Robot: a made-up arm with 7 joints.
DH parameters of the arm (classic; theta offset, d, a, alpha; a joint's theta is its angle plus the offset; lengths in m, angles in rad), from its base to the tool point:
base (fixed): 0 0.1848 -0.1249 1.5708
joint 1: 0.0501 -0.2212 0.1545 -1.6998
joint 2: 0 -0.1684 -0.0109 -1.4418
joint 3: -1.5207 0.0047 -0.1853 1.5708
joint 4: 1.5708 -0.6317 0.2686 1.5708
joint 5: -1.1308 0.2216 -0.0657 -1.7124
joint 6: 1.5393 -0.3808 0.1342 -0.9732
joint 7: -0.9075 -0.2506 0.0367 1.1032
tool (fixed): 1.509 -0.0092 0 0
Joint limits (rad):
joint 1: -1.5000..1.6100
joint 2: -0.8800..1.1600
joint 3: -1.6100..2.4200
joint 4: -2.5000..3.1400
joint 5: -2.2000..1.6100
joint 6: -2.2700..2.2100
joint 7: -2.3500..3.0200
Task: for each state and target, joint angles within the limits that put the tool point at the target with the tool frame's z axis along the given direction. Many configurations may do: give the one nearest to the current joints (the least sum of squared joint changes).
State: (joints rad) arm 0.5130 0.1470 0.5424 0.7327 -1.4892 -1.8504 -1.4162
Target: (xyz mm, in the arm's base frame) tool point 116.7 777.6 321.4 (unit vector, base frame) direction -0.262 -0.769 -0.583
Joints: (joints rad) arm 0.8584 0.2061 0.5211 0.3440 -1.9702 -2.2700 -1.9461
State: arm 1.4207 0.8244 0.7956 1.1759 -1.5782 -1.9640 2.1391
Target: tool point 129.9 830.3 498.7 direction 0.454 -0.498 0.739
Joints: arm 1.6016 -0.0572 1.2301 0.5276 -2.2000 -2.1598 1.6952
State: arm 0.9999 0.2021 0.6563 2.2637 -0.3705 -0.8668 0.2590
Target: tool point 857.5 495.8 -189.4 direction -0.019 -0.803 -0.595
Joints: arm 0.5851 -0.1986 0.6094 2.7886 -0.6744 -0.6462 0.5508
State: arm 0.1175 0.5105 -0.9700 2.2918 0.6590 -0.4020 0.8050
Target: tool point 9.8 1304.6 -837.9 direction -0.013 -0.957 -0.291
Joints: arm -0.5639 1.0887 -0.1971 2.1911 1.0096 -0.8755 1.4534
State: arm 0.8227 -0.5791 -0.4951 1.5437 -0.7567 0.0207 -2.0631
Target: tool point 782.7 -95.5 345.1 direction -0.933 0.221 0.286
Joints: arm 0.2359 -0.5593 0.0820 1.3047 -0.4013 -0.0656 -2.3222
